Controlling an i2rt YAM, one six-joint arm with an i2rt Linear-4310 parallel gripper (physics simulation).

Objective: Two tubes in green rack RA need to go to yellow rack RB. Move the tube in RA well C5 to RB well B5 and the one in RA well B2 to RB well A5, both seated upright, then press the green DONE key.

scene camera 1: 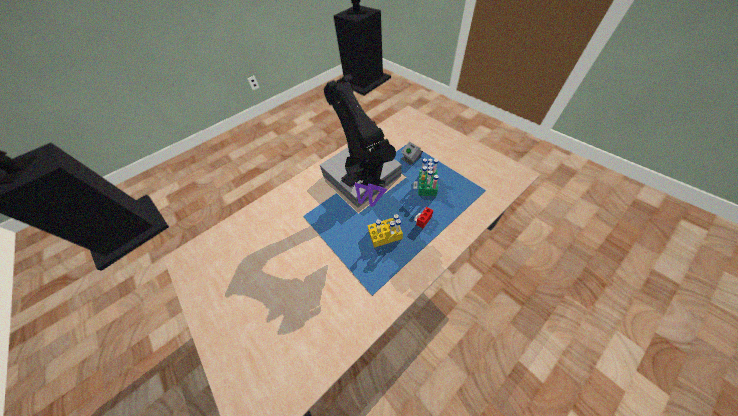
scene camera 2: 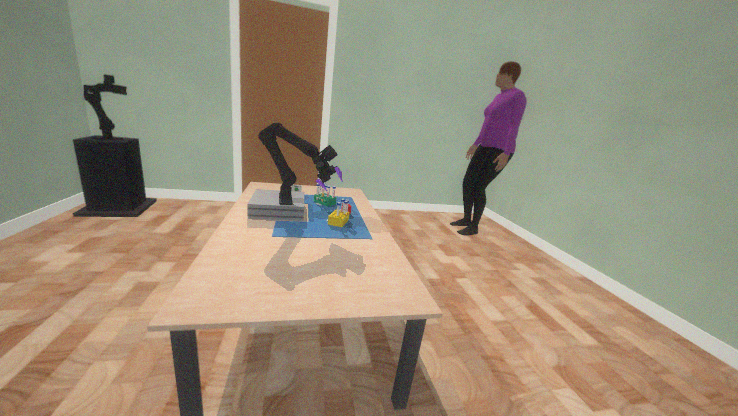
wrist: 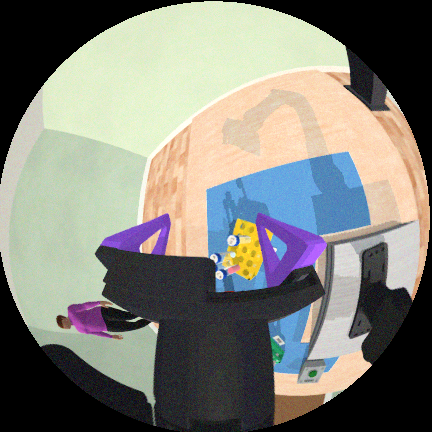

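Pixels of known places: gripper, fingertip midpoint: (scene camera 1: 365, 205) (scene camera 2: 334, 186) (wrist: 212, 217); arm's base at its link origin: (scene camera 1: 360, 171) (scene camera 2: 285, 199).
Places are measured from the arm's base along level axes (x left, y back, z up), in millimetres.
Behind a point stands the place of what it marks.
Observation:
Green rack RA (scene camera 1: 427, 191) @(x 140, y -301, z -49 mm) (scene camera 2: 325, 202) @(x 163, y -266, z -68 mm) (wrist: 276, 351) holds several upright tubes with white-and-blue caps; the wrist view shows part of it. Yellow rack RB (scene camera 1: 386, 238) @(x -180, y -325, z -32 mm) (scene camera 2: 338, 221) @(x -216, y -276, z -51 mm) (wrist: 243, 261) @(x -122, y -296, z -30 mm) stands on the same mat and holds several capped tubes, with some wells empty. Well labels are too small to read. The green DONE key (scene camera 1: 408, 150) @(x 272, y -81, z -11 mm) (wrist: 313, 373) is on a small grey box beyond RA. My gripper (scene camera 1: 373, 198) @(x -194, y -241, z 143 mm) (scene camera 2: 331, 181) @(x -194, y -241, z 143 mm) (wrist: 212, 217) @(x -194, y -241, z 143 mm) is open and empty, its purple fingers spread above the racks. In the wrist view its body hides most of RA.
A small red rack (scene camera 1: 424, 217) (scene camera 2: 349, 208) lies between the two racks, near the outer side of the blue mat (scene camera 1: 459, 193) @(x 248, y -410, z -80 mm) (scene camera 2: 320, 232) @(x -294, y -168, z -80 mm) (wrist: 290, 175) @(x -313, y -139, z -80 mm). The arm stands on a grey base block (scene camera 1: 335, 178) @(x -109, y 63, z -1 mm) (scene camera 2: 276, 211) @(x -114, y 50, z -34 mm). A person (scene camera 2: 503, 121) (wrist: 85, 318) in purple stands beyond the table.

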